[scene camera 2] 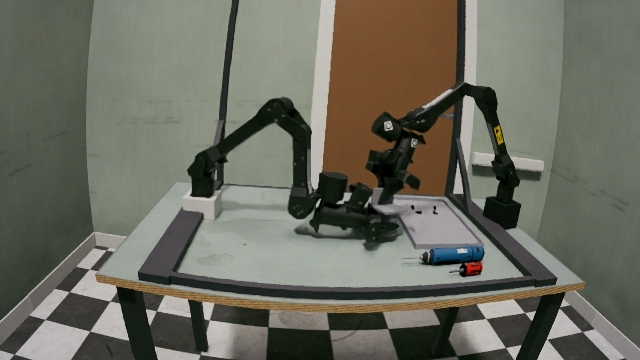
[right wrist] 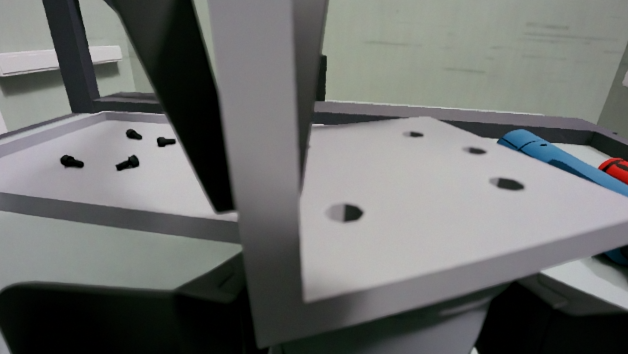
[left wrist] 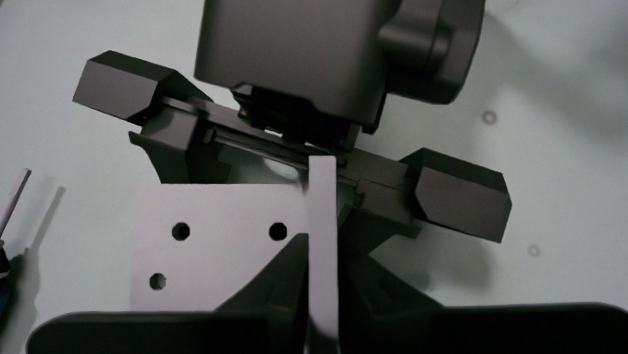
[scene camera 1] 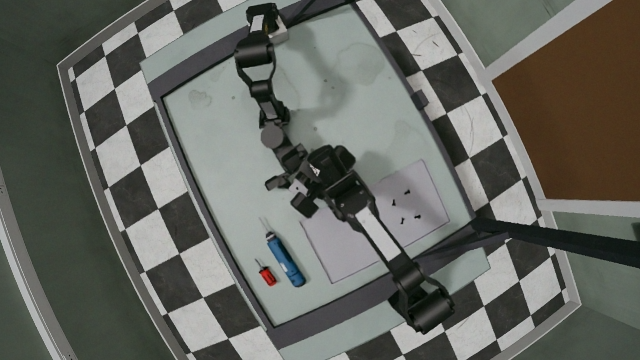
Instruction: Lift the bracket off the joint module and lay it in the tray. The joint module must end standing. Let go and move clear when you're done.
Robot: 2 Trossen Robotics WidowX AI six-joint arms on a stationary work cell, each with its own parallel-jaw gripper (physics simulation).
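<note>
The pale L-shaped bracket (scene camera 2: 392, 209) (left wrist: 225, 210) (right wrist: 425, 195) has a flat plate with holes and an upright flange. My left gripper (left wrist: 317, 244) is above it, shut on the flange. The joint module (right wrist: 395, 325) shows as a grey body under the plate in the right wrist view; the bracket hides most of it, and I cannot tell whether they touch. My right gripper (right wrist: 365, 241) lies low and level, shut on the joint module below the bracket. The flat tray (scene camera 1: 345, 250) (scene camera 2: 450, 227) (right wrist: 125, 212) lies beside them.
Several black screws lie in the tray. A blue screwdriver (scene camera 1: 286, 260) (scene camera 2: 455, 255) (right wrist: 550, 155) and a small red screwdriver (scene camera 1: 267, 275) (scene camera 2: 471, 269) lie near the tray. My left arm reaches over the tray. A dark frame (scene camera 2: 350, 291) borders the table.
</note>
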